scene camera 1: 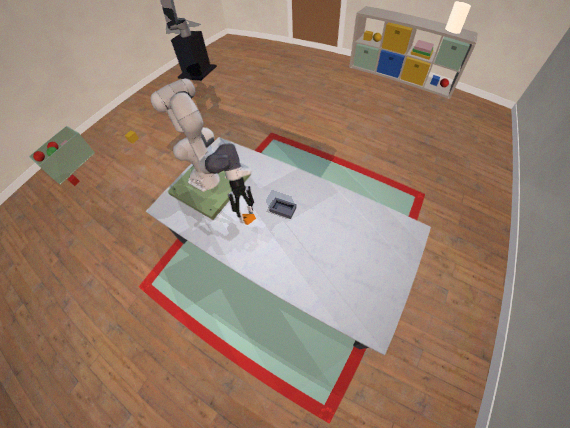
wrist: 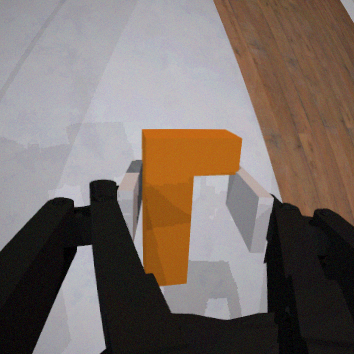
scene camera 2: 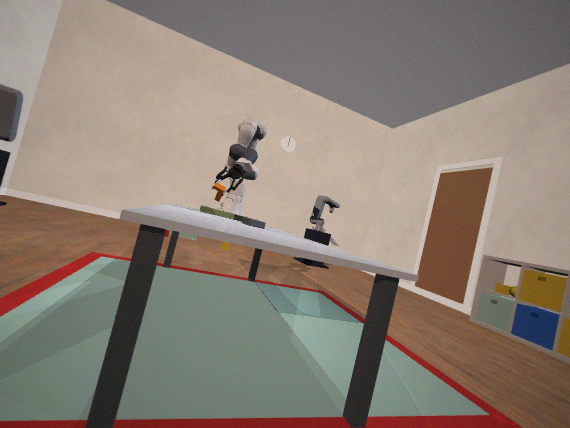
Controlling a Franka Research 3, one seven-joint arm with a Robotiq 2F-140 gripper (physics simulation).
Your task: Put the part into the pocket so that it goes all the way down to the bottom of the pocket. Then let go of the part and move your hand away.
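The orange L-shaped part (scene camera 1: 249, 218) (scene camera 2: 219, 191) (wrist: 167, 200) is held above the table, between the pads of my gripper (scene camera 1: 245, 215) (scene camera 2: 223, 186) (wrist: 185, 182). The gripper is shut on the part and tilted. In the wrist view the long leg lies along the left pad and the short leg reaches across the far end to the right pad. The dark grey block with the pocket (scene camera 1: 281, 215) (scene camera 2: 253, 223) sits on the table, apart from the part, to its right in scene camera 1. The pocket block does not show in the wrist view.
The arm stands on a green base plate (scene camera 1: 214, 210) (scene camera 2: 216, 212) at one end of the light grey table (scene camera 1: 350, 260) (scene camera 2: 300, 243) (wrist: 175, 65). The gripper is near this plate. A table edge with wooden floor (wrist: 295, 100) beyond it shows at the right of the wrist view.
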